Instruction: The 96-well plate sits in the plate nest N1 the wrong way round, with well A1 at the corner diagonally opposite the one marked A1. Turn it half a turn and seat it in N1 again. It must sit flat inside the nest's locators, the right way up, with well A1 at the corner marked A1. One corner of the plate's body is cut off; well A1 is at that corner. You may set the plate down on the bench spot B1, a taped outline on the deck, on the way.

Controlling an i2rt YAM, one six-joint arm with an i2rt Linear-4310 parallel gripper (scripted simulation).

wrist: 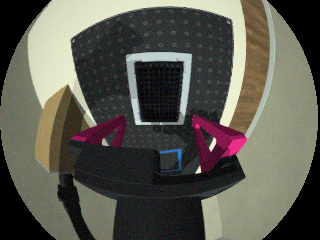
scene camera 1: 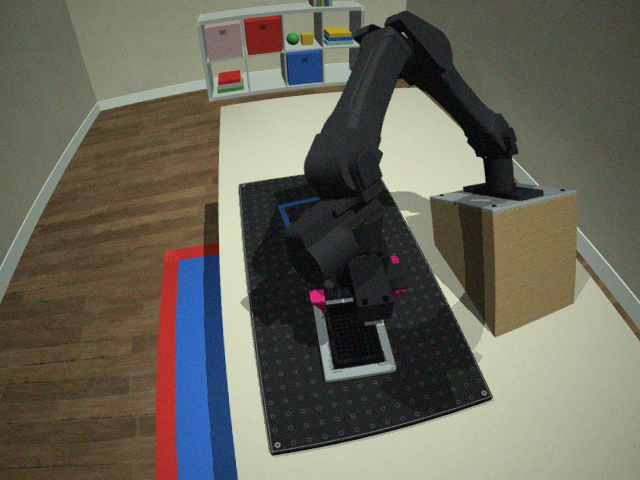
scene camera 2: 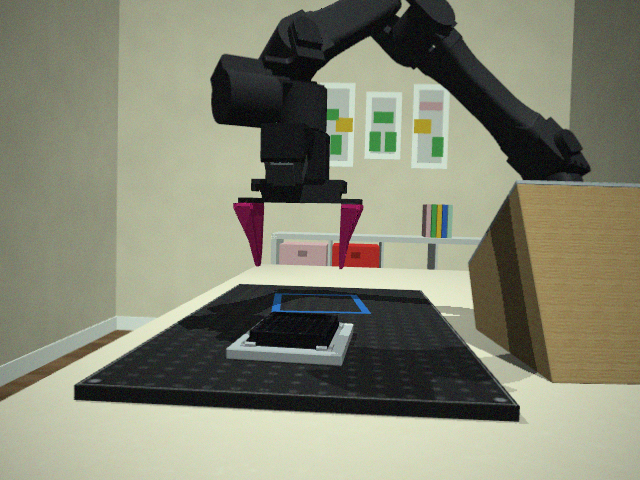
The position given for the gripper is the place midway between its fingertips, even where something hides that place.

In view: the gripper (scene camera 2: 299,267), a black 96-well plate (scene camera 2: 279,329) and a grey plate nest N1 (scene camera 2: 342,337).
The black 96-well plate is seen too in the wrist view (wrist: 165,85) and in scene camera 1 (scene camera 1: 360,333). The gripper shows as well in the wrist view (wrist: 159,118) and in scene camera 1 (scene camera 1: 354,306). The grey plate nest N1 is seen too in the wrist view (wrist: 148,56) and in scene camera 1 (scene camera 1: 372,369).
